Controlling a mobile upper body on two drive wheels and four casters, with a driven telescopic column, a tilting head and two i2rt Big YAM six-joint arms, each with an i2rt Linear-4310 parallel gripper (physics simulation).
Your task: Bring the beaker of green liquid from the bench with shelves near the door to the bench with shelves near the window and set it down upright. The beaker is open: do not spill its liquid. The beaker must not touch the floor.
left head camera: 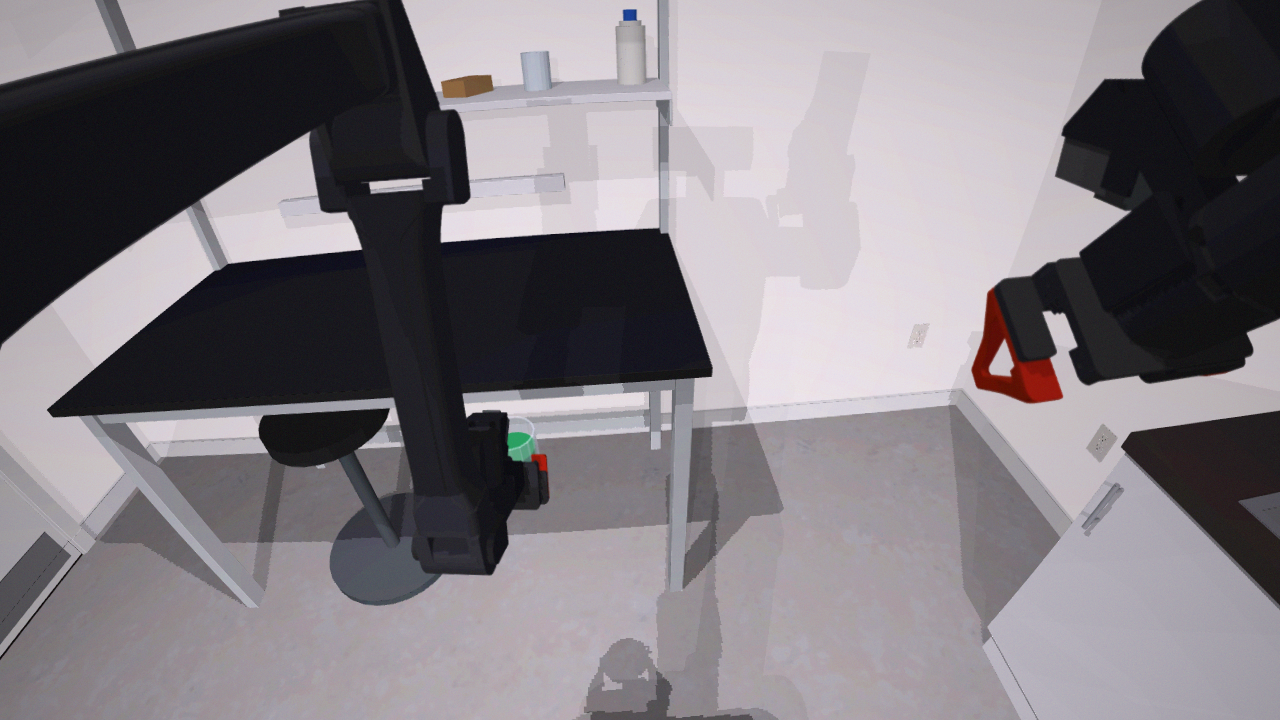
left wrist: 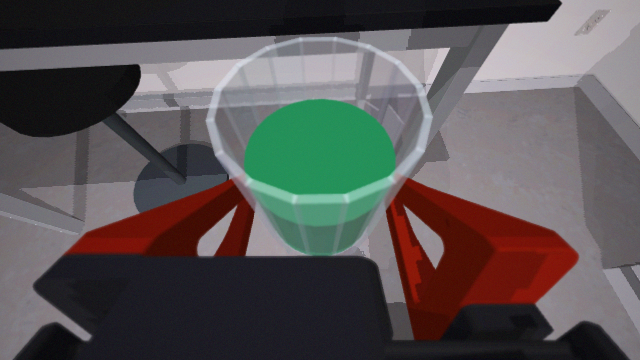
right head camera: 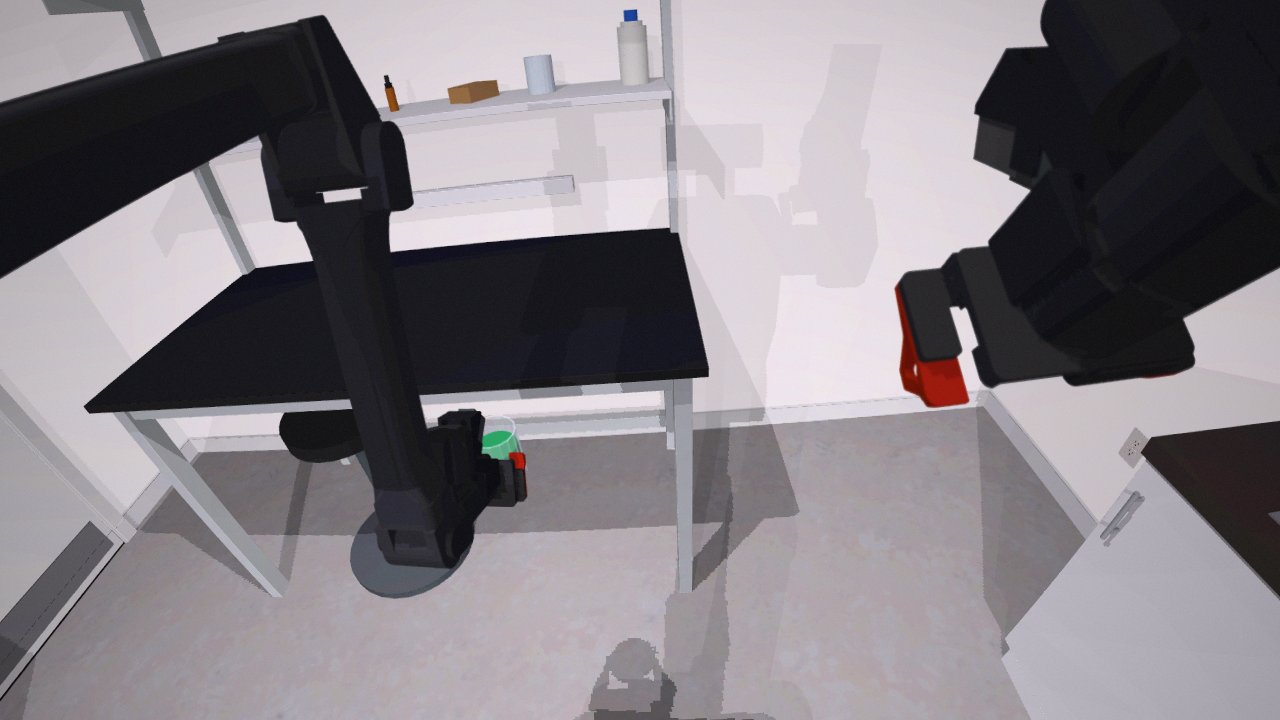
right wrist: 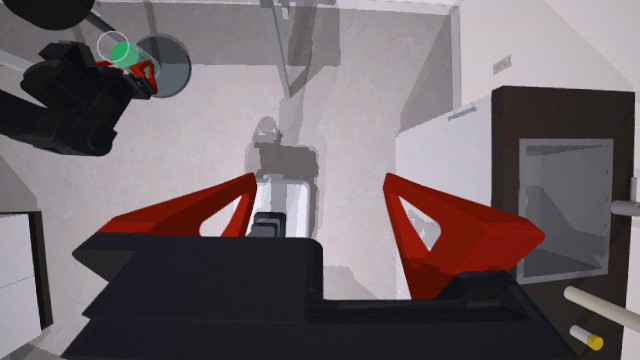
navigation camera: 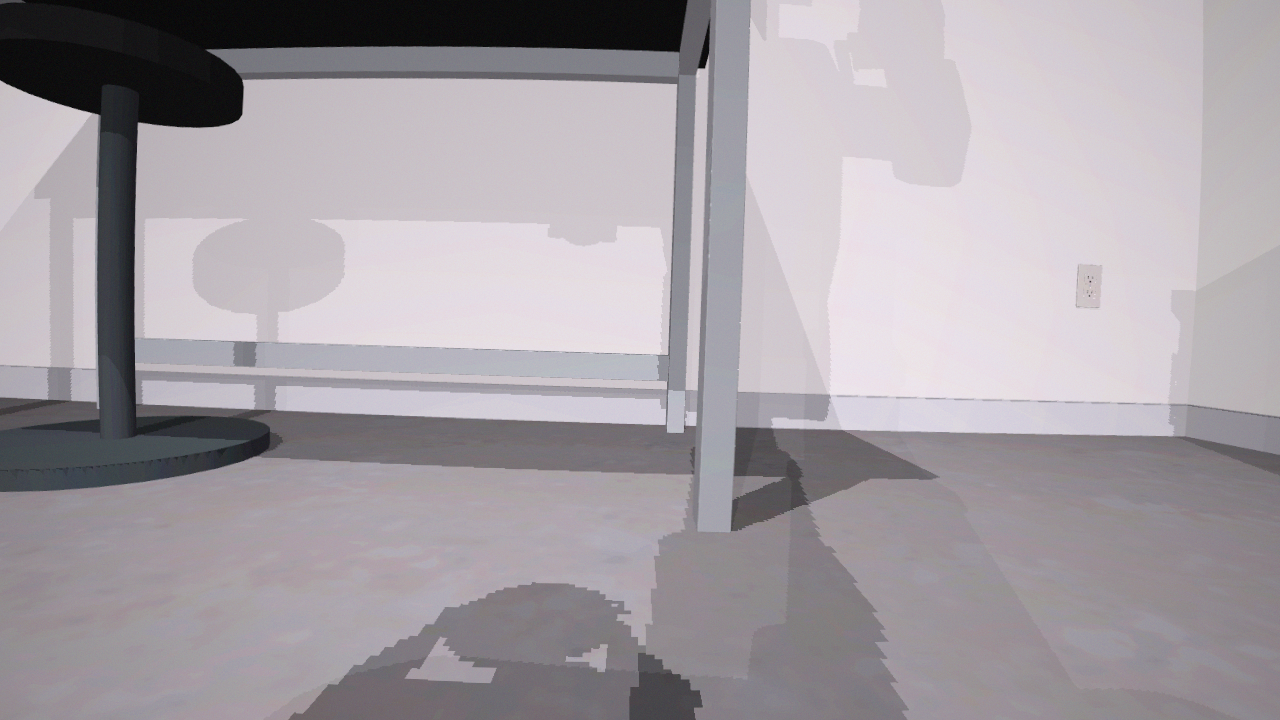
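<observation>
A clear open beaker of green liquid is upright between the red fingers of my left gripper. The gripper is shut on it and holds it in the air in front of the bench's near edge, over the floor. The liquid lies inside, below the rim. My right gripper is open and empty, off to the right in both head views. A bench with a black top and a shelf stands ahead. The frames do not tell whether it is the one near the door or window.
A round stool stands partly under the bench. On the shelf are a bottle, a grey cylinder and a brown block. A white cabinet with a dark top and a sink stands at the right.
</observation>
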